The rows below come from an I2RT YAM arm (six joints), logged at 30 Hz.
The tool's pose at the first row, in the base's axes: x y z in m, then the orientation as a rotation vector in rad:
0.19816, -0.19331, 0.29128, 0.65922, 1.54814, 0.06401
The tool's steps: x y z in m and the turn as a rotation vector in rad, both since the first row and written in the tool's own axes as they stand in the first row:
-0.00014, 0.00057, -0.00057, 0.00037, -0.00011, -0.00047
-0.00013, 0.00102, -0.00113, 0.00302, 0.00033, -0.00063
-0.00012, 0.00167, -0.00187, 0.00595, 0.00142, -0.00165
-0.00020, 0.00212, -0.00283, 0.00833, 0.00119, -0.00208
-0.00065, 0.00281, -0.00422, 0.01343, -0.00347, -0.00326
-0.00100, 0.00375, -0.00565, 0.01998, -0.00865, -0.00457
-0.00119, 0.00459, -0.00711, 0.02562, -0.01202, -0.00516
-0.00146, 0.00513, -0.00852, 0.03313, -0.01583, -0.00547
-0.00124, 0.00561, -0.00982, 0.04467, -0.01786, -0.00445
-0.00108, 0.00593, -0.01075, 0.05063, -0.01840, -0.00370
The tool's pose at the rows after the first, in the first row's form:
0.19783, -0.19270, 0.29171, 0.65914, 1.54823, 0.06333
0.19747, -0.19213, 0.29196, 0.66113, 1.54902, 0.06132
0.19702, -0.19133, 0.29231, 0.66272, 1.55075, 0.05866
0.19629, -0.19065, 0.29268, 0.66425, 1.55095, 0.05643
0.19522, -0.18979, 0.29353, 0.66708, 1.54745, 0.05003
0.19421, -0.18867, 0.29441, 0.67092, 1.54364, 0.04225
0.19314, -0.18754, 0.29510, 0.67470, 1.54123, 0.03633
0.19201, -0.18672, 0.29573, 0.68013, 1.53850, 0.02902
0.19099, -0.18577, 0.29588, 0.68988, 1.53748, 0.02019
0.19025, -0.18511, 0.29598, 0.69511, 1.53736, 0.01596

